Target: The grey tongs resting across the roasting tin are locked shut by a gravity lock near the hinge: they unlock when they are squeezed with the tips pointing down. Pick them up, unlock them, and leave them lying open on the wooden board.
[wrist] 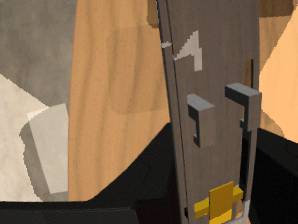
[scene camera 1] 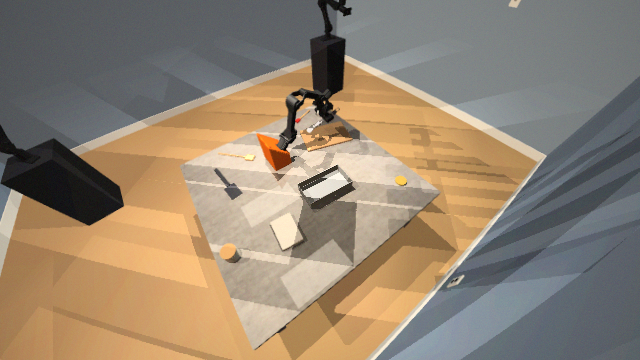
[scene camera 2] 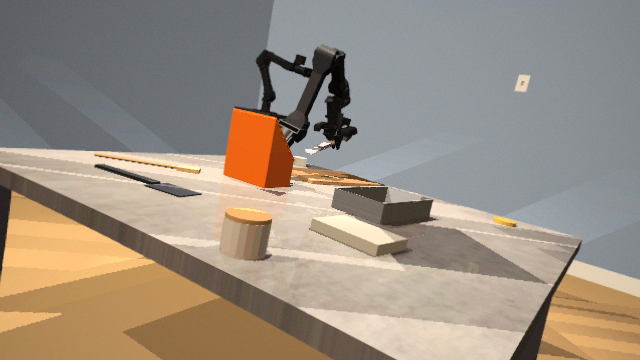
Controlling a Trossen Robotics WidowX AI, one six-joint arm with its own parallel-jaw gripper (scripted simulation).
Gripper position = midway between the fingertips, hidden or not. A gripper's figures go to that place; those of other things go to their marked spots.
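My gripper [scene camera 2: 335, 149] is 182 cm from the lens, and there's a black spatula [scene camera 2: 168, 188] that's 117 cm from the lens. A cream slab [scene camera 2: 373, 240] sits 92 cm from the lens, while a lidded jar [scene camera 2: 245, 233] is 74 cm from the lens, which makes the jar the nearest to the lens of the things named here. Taking the marked spots on the slab and the spatula, those are 54 cm apart.
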